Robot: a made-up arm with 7 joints. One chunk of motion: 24 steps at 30 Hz.
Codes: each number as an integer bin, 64 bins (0 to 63) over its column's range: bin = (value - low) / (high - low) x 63, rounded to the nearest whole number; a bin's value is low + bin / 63 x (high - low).
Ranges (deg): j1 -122.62..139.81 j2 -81.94..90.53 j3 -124.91..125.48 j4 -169.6..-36.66 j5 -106..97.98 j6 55.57..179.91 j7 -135.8..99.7
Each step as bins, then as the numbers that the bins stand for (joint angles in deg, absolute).
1 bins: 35 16 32 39 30 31 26
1 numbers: 23.17 -38.14 2.27 -87.30 -8.87 116.75 -38.61
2 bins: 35 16 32 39 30 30 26
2 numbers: 23.17 -38.14 2.27 -87.30 -8.87 114.78 -38.61
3 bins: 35 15 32 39 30 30 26
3 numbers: 23.17 -40.88 2.27 -87.30 -8.87 114.78 -38.61
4 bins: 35 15 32 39 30 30 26
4 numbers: 23.17 -40.88 2.27 -87.30 -8.87 114.78 -38.61
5 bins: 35 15 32 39 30 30 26
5 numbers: 23.17 -40.88 2.27 -87.30 -8.87 114.78 -38.61
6 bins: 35 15 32 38 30 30 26
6 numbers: 23.17 -40.88 2.27 -89.41 -8.87 114.78 -38.61
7 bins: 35 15 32 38 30 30 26
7 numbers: 23.17 -40.88 2.27 -89.41 -8.87 114.78 -38.61
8 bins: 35 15 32 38 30 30 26
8 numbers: 23.17 -40.88 2.27 -89.41 -8.87 114.78 -38.61
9 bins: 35 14 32 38 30 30 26
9 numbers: 23.17 -43.61 2.27 -89.41 -8.87 114.78 -38.61
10 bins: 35 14 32 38 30 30 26
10 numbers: 23.17 -43.61 2.27 -89.41 -8.87 114.78 -38.61
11 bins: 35 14 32 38 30 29 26
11 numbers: 23.17 -43.61 2.27 -89.41 -8.87 112.81 -38.61
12 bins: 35 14 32 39 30 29 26
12 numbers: 23.17 -43.61 2.27 -87.30 -8.87 112.81 -38.61
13 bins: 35 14 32 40 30 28 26
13 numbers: 23.17 -43.61 2.27 -85.19 -8.87 110.83 -38.61
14 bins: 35 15 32 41 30 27 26
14 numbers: 23.17 -40.88 2.27 -83.08 -8.87 108.86 -38.61
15 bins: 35 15 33 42 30 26 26
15 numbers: 23.17 -40.88 6.25 -80.97 -8.87 106.88 -38.61
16 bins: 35 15 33 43 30 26 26
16 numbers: 23.17 -40.88 6.25 -78.86 -8.87 106.88 -38.61
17 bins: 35 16 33 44 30 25 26
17 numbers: 23.17 -38.14 6.25 -76.75 -8.87 104.91 -38.61
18 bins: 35 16 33 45 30 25 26
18 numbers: 23.17 -38.14 6.25 -74.64 -8.87 104.91 -38.61
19 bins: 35 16 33 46 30 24 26
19 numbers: 23.17 -38.14 6.25 -72.53 -8.87 102.94 -38.61
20 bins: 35 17 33 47 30 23 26
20 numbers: 23.17 -35.40 6.25 -70.42 -8.87 100.96 -38.61
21 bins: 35 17 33 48 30 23 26
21 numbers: 23.17 -35.40 6.25 -68.31 -8.87 100.96 -38.61
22 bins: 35 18 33 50 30 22 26
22 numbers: 23.17 -32.66 6.25 -64.09 -8.87 98.99 -38.61
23 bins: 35 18 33 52 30 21 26
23 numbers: 23.17 -32.66 6.25 -59.87 -8.87 97.02 -38.61
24 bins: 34 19 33 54 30 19 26
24 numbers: 19.01 -29.93 6.25 -55.65 -8.87 93.07 -38.61
